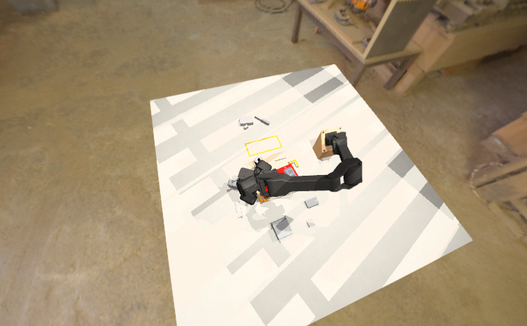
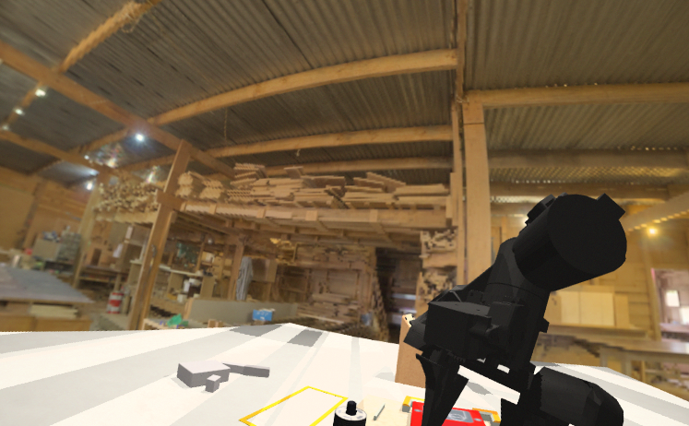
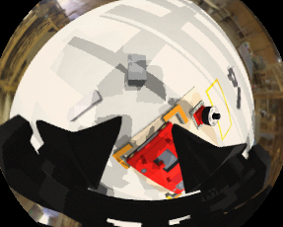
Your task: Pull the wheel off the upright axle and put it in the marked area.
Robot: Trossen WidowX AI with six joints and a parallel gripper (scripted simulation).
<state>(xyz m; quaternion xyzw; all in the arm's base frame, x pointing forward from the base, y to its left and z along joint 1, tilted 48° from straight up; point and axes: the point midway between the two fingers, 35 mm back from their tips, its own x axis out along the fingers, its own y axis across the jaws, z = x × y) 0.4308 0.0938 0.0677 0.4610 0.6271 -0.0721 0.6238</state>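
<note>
My gripper tip is 120 mm to the left of the black wheel, 70 mm past it and 20 mm above it. Round my gripper tip: thin grey bar (80 mm to the left, 80 mm ahead, 50 mm below); grey block (70 mm ahead, 40 mm to the right, 40 mm below).
</note>
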